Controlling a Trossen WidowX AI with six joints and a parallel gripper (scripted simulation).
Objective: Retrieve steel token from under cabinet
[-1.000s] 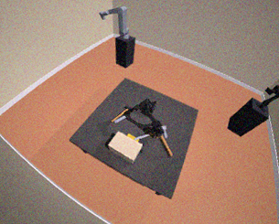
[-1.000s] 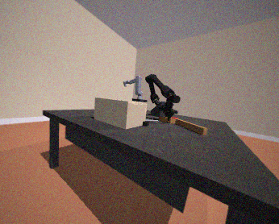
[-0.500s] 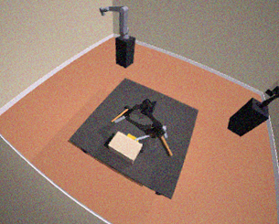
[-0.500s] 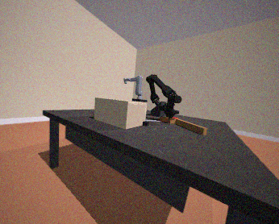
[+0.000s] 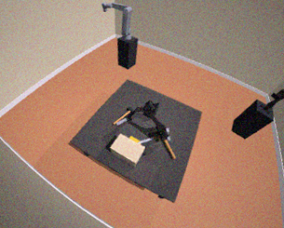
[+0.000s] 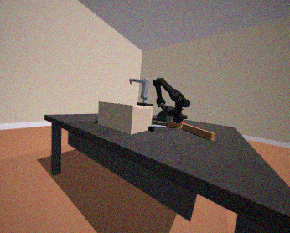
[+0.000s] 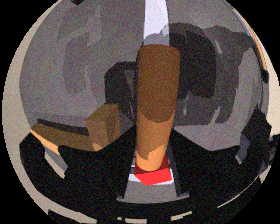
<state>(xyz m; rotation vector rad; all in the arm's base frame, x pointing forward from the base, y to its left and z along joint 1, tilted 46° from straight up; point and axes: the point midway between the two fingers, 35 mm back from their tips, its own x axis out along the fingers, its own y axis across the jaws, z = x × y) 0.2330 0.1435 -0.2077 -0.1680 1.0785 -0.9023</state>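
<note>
The small red piece is 5 cm behind my gripper tip, 3 cm to the left of it and 1 cm above it. From my gripper tip the other things lie so: steel token 29 cm ahead, 22 cm to the right, 1 cm below; then grey bar 48 cm to the right, 11 cm ahead.
</note>
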